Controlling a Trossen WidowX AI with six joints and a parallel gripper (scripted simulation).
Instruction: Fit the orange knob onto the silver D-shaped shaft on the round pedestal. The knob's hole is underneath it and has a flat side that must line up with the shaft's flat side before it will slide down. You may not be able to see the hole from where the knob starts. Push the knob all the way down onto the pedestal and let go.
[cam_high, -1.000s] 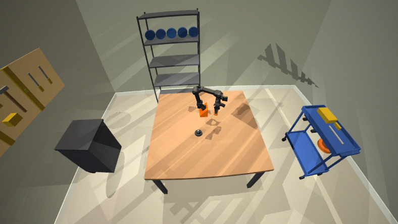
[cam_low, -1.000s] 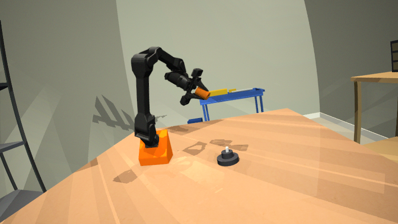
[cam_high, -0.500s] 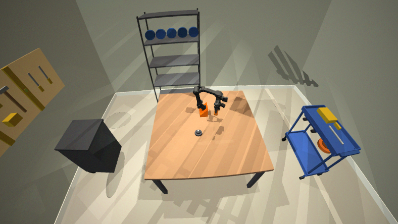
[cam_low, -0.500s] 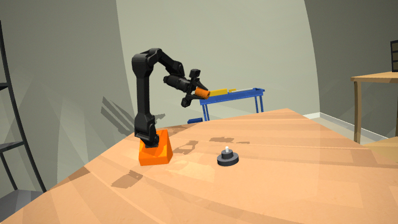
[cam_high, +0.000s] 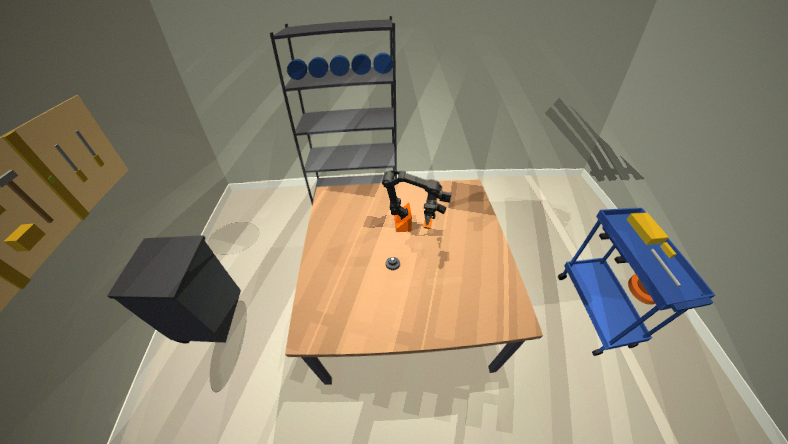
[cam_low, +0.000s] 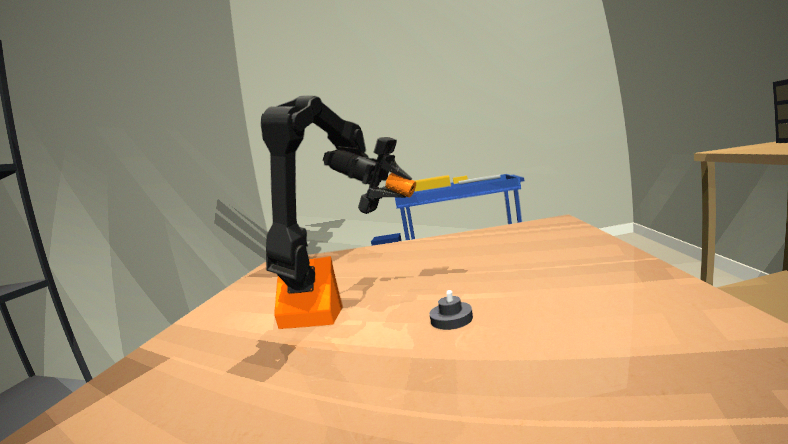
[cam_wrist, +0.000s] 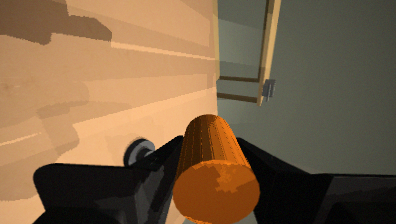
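Now: the pedestal 220 mm below my gripper tip, 190 mm to the right of it and 50 mm ahead of it. From my gripper tip the other things lie so: orange knob 30 mm behind, 20 mm above, 10 mm to the left.
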